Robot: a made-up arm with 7 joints. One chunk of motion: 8 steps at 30 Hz.
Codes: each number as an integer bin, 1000 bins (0 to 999) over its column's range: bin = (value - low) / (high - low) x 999, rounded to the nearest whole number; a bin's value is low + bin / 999 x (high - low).
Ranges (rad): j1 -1.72..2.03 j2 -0.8..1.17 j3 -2..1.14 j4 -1.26..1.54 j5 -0.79..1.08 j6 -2.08..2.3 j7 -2.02..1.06
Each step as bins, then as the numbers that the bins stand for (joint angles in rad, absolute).
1 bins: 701 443 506 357 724 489 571
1 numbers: 0.9114 0.0736 -0.4096 -0.2594 0.5652 0.0640 -0.2596
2 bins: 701 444 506 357 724 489 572
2 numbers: 0.9114 0.0756 -0.4096 -0.2594 0.5652 0.0640 -0.2565
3 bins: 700 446 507 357 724 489 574
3 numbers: 0.9076 0.0795 -0.4064 -0.2594 0.5652 0.0640 -0.2503
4 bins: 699 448 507 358 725 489 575
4 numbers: 0.9039 0.0834 -0.4064 -0.2566 0.5671 0.0640 -0.2472
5 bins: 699 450 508 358 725 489 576
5 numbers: 0.9039 0.0874 -0.4033 -0.2566 0.5671 0.0640 -0.2441
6 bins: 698 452 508 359 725 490 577
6 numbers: 0.9001 0.0913 -0.4033 -0.2538 0.5671 0.0683 -0.2411
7 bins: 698 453 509 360 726 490 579
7 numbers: 0.9001 0.0933 -0.4001 -0.2510 0.5690 0.0683 -0.2349
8 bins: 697 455 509 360 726 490 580
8 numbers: 0.8964 0.0972 -0.4001 -0.2510 0.5690 0.0683 -0.2318
